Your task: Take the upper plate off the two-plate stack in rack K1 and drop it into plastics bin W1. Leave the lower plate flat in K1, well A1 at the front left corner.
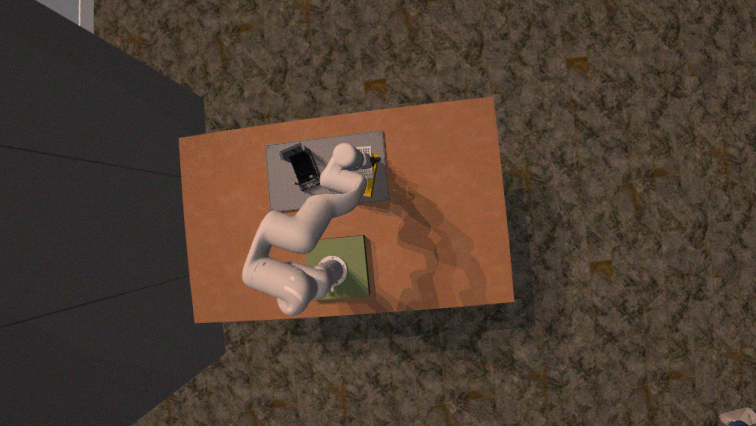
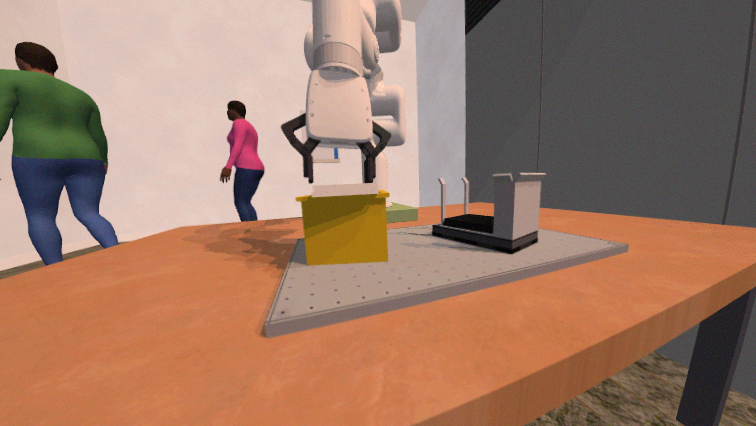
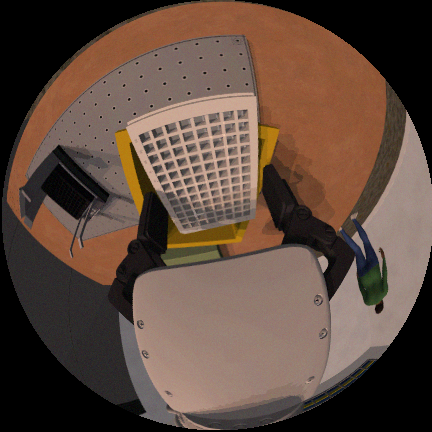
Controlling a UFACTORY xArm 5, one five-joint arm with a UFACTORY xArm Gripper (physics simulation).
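Pixels of known places: gripper, between the fingertips: (image 2: 341, 183) (image 3: 209, 188); arm's base, origin of its link: (image 1: 332, 270).
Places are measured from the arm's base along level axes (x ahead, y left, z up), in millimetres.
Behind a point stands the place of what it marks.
A white gridded plate (image 1: 364, 150) @[x 493, y -109, z 71 mm] (image 2: 346, 189) @[x 504, y -93, z 75 mm] (image 3: 202, 160) @[x 462, y -99, z 82 mm] lies at the top of the yellow bin W1 (image 1: 368, 188) @[x 353, y -124, z -26 mm] (image 2: 346, 230) @[x 484, y -97, z 17 mm] (image 3: 128, 155) @[x 472, y -42, z 68 mm]. It looks tilted, with one end above the rim and the other lower inside. My gripper (image 2: 340, 178) @[x 438, y -103, z 85 mm] (image 3: 209, 188) @[x 438, y -103, z 85 mm] is open and empty, just above the bin, with its fingers apart on either side of the plate's line. Rack K1 (image 1: 292, 151) @[x 482, y 194, z 42 mm] (image 2: 519, 206) @[x 500, y 161, z 39 mm] (image 3: 36, 185) @[x 488, y 135, z 58 mm] has a black base, a grey corner wall and thin posts. A dark, finely gridded plate (image 1: 302, 166) @[x 427, y 159, z 5 mm] (image 3: 67, 192) @[x 424, y 137, z 7 mm] lies flat in it. Its well A1 is too small to tell.
Bin and rack stand on a grey perforated board (image 1: 280, 198) @[x 287, y 261, z -32 mm] (image 2: 423, 275) @[x 544, y -6, z -32 mm] (image 3: 165, 65) @[x 553, y -68, z -32 mm] on the orange table (image 1: 449, 158) @[x 503, y -456, z -45 mm] (image 2: 185, 343) @[x 601, y -233, z -45 mm] (image 3: 320, 85) @[x 552, y -309, z -45 mm]. The arm's green base block (image 1: 354, 248) @[x 99, y -86, z 0 mm] (image 2: 403, 213) @[x 122, y 77, z -17 mm] (image 3: 192, 255) @[x 142, y -52, z -2 mm] is behind. People stand beyond the table.
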